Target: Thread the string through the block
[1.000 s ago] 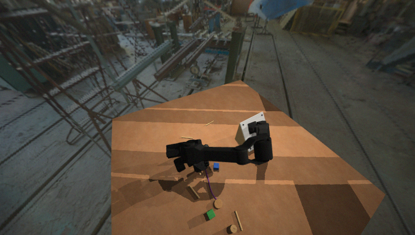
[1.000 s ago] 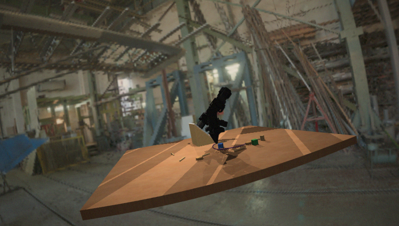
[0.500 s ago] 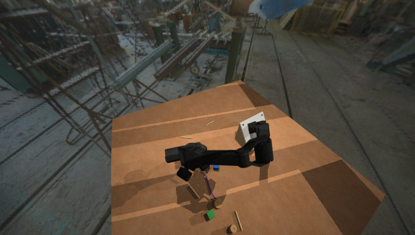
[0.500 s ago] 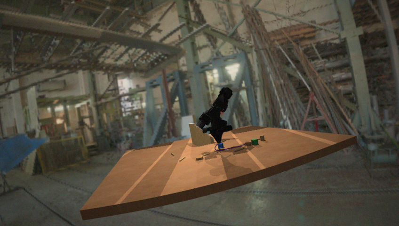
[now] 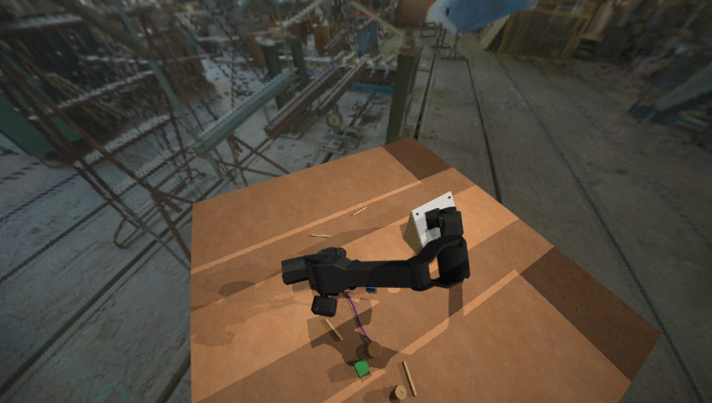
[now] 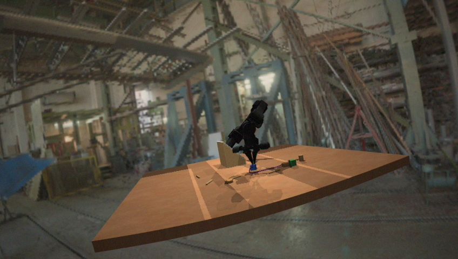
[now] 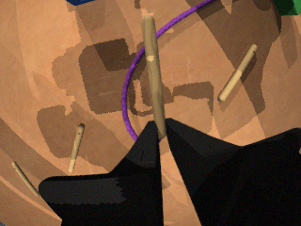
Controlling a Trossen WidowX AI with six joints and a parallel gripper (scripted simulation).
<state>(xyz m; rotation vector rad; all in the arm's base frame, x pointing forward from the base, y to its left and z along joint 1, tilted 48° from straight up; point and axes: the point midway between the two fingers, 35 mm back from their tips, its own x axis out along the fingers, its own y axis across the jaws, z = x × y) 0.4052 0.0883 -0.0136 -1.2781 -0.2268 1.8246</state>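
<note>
The blue block lies 12 cm behind my gripper tip, 3 cm to the left of it and 4 cm below it. The rest, counted from my gripper tip: round wooden button: 5 cm behind, 19 cm to the left, 5 cm below; green cube: 1 cm ahead, 21 cm to the left, 4 cm below; thin stick: 1 cm behind, 1 cm to the left.
</note>
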